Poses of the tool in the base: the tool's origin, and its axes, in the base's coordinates. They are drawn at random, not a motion.
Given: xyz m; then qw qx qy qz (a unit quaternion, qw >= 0).
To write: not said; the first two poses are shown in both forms.
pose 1, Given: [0.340 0.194 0.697 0.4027 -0.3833 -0.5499 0.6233]
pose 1, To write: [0.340 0.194 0.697 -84.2 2.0 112.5]
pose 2, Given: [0.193 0.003 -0.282 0.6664 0.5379 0.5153 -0.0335]
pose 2, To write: [0.193 0.003 -0.282 99.1 46.3 47.5]
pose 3, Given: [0.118 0.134 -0.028 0.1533 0.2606 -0.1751 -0.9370]
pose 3, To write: [0.118 0.134 -0.028 26.9 25.8 -155.1]
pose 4, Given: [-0.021 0.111 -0.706 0.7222 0.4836 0.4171 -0.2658]
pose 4, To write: [-0.021 0.111 -0.706 68.9 59.3 2.2]
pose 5, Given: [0.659 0.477 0.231 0.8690 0.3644 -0.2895 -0.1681]
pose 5, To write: [0.659 0.477 0.231 52.2 -22.4 -33.0]
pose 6, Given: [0.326 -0.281 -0.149 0.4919 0.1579 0.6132 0.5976]
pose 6, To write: [0.326 -0.281 -0.149 77.4 24.5 120.8]
